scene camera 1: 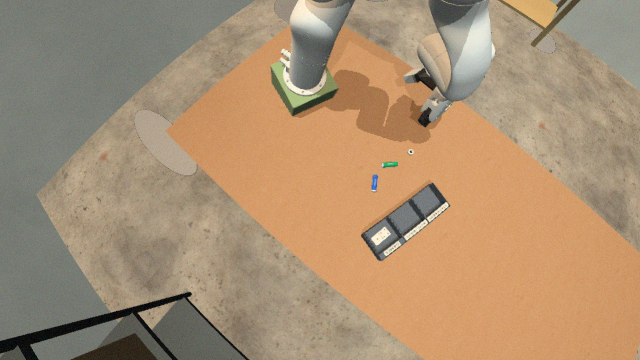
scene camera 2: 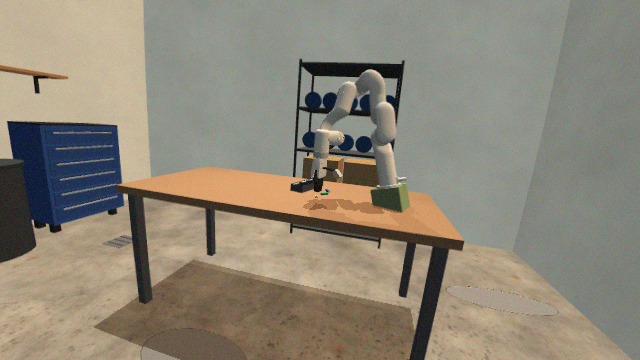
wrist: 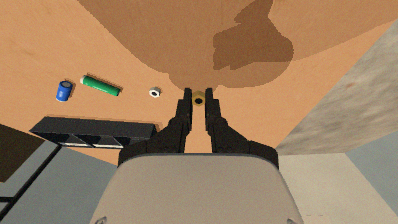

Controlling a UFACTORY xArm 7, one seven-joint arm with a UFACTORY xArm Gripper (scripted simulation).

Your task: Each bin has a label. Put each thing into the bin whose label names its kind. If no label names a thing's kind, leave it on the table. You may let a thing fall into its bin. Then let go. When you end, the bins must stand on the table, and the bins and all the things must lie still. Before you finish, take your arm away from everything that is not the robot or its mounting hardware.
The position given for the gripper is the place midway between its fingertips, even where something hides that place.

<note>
In view: the gripper (scene camera 1: 424,121).
The gripper shows as well in the wrist view (wrist: 198,97).
</note>
